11 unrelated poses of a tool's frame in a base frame.
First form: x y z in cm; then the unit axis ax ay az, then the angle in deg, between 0 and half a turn.
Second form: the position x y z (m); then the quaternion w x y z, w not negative. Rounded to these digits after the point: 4 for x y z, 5 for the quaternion.
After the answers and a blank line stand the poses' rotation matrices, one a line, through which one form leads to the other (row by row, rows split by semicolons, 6 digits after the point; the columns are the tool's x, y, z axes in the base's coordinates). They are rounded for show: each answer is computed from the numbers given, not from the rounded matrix.
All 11 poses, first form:
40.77 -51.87 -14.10 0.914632 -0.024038 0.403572 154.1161
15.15 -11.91 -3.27 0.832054 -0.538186 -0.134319 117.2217
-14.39 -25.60 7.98 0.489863 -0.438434 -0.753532 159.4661
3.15 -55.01 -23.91 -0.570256 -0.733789 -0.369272 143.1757
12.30 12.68 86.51 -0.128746 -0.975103 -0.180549 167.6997
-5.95 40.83 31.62 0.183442 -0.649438 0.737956 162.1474
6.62 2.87 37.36 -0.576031 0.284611 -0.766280 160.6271
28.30 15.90 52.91 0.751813 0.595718 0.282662 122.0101
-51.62 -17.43 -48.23 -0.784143 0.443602 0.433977 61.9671
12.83 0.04 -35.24 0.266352 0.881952 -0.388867 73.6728
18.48 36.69 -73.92 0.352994 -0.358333 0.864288 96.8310
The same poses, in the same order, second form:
0.4077 -0.5187 -0.1410 0.22396 0.89140 -0.02343 0.39332
0.1515 -0.1191 -0.0327 0.52085 0.71028 -0.45942 -0.11466
-0.1439 -0.2560 0.0798 0.17823 0.48202 -0.43141 -0.74147
0.0315 -0.5501 -0.2391 0.31585 -0.54106 -0.69623 -0.35037
0.1230 0.1268 0.8651 0.10713 -0.12801 -0.96949 -0.17951
-0.0595 0.4083 0.3162 0.15516 0.18122 -0.64157 0.72902
0.0662 0.0287 0.3736 0.16826 -0.56782 0.28055 -0.75536
0.2830 0.1590 0.5291 0.48473 0.65758 0.52105 0.24723
-0.5162 -0.1743 -0.4823 0.85732 -0.40367 0.22836 0.22341
0.1283 0.0004 -0.3524 0.80035 0.15969 0.52876 -0.23314
0.1848 0.3669 -0.7392 0.66372 0.26403 -0.26802 0.64647

0.689501 -0.217945 0.690716; 0.134413 -0.898583 -0.417711; 0.711704 0.380853 -0.590279
0.551568 -0.533197 -0.641462; -0.772082 -0.035297 -0.634543; 0.315694 0.845254 -0.431140
-0.471780 -0.151589 -0.868588; -0.680209 -0.564229 0.467932; -0.561016 0.811582 0.163080
-0.214977 0.974733 -0.060662; 0.532077 0.168983 0.829662; 0.818950 0.146081 -0.554961
-0.944274 0.286663 -0.161775; 0.209736 0.902782 0.375494; 0.253688 0.320639 -0.912597
-0.886167 -0.458767 0.065128; -0.006297 -0.128618 -0.991674; 0.463324 -0.879199 0.111088
-0.298544 -0.064420 0.952219; -0.572793 -0.785959 -0.232757; 0.763400 -0.614913 0.197744
0.334761 0.445585 0.830295; 0.924954 0.012922 -0.379860; -0.179989 0.895146 -0.407820
0.795879 -0.567429 0.211191; 0.198695 0.574278 0.794182; -0.571924 -0.590110 0.569801
0.332122 0.542056 0.771926; -0.204313 0.840294 -0.502158; -0.920843 0.009063 0.389829
0.020484 -0.999686 -0.014413; 0.716618 0.024734 -0.697027; 0.697165 0.003949 0.716900

